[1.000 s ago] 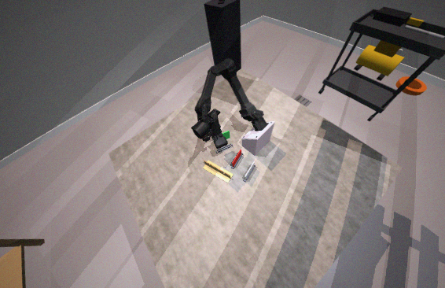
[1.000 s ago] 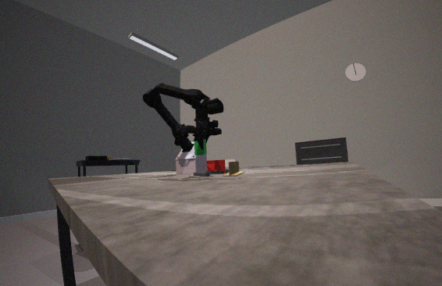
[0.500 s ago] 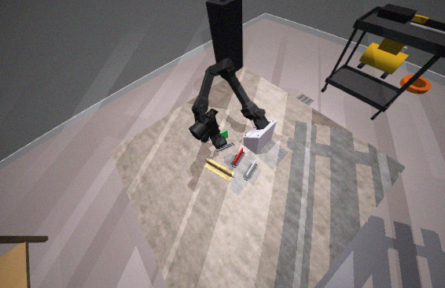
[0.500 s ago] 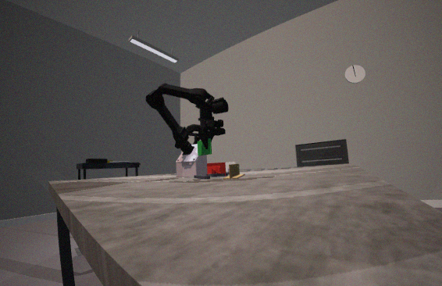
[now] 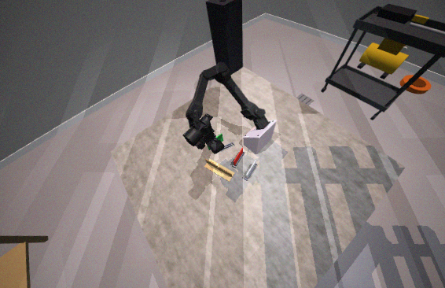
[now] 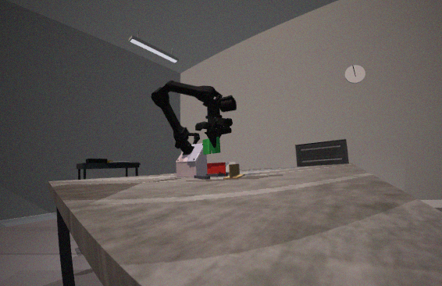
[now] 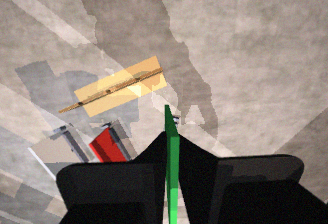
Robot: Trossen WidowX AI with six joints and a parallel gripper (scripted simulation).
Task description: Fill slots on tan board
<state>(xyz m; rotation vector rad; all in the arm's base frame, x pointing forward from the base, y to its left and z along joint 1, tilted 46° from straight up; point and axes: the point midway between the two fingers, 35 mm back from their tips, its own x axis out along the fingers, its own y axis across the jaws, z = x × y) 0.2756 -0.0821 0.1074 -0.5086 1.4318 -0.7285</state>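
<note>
My gripper tip is now 80 mm past the red board, 120 mm to the right of it and 110 mm above it. Round my gripper tip: tan board 50 mm ahead, 80 mm to the left, 110 mm below; green board 20 mm behind; grey-white board 70 mm behind, 220 mm to the left, 110 mm below.
</note>
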